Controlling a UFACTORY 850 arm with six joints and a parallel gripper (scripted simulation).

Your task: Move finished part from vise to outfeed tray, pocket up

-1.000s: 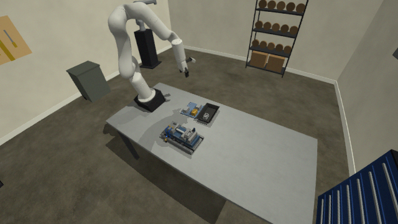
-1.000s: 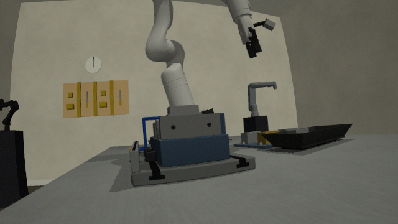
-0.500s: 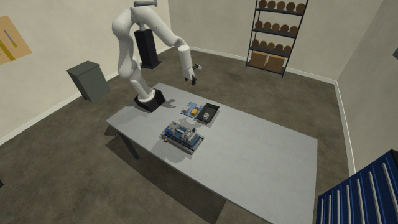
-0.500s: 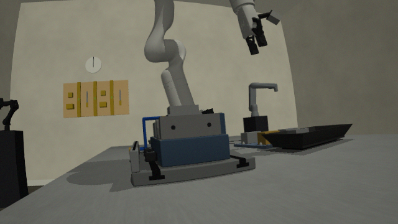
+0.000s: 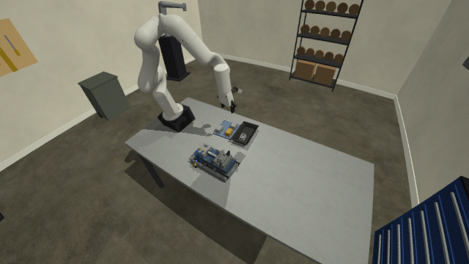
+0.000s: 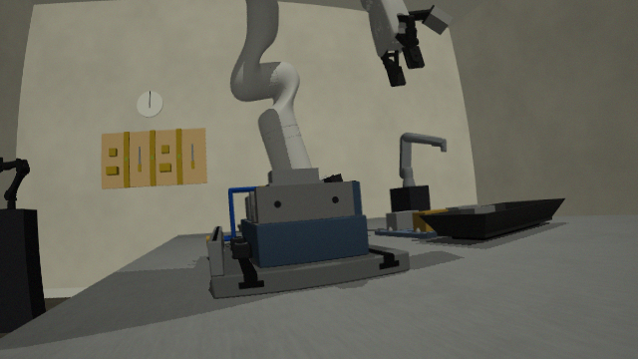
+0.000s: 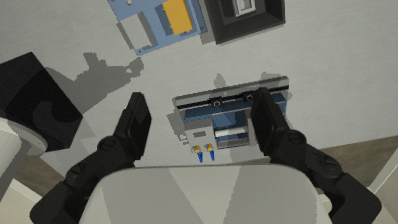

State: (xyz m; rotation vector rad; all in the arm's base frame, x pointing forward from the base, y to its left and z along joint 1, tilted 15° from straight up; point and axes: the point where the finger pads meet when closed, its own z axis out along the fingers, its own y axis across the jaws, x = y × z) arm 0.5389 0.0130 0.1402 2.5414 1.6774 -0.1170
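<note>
Right now my hand is 30 mm past the screw rod, 240 mm to the left of it and 220 mm above it. From my hand the other things lie so: blue fixture plate (60 mm behind, 100 mm to the left, 300 mm below); then yellow block (30 mm behind, 50 mm to the left, 270 mm below).
</note>
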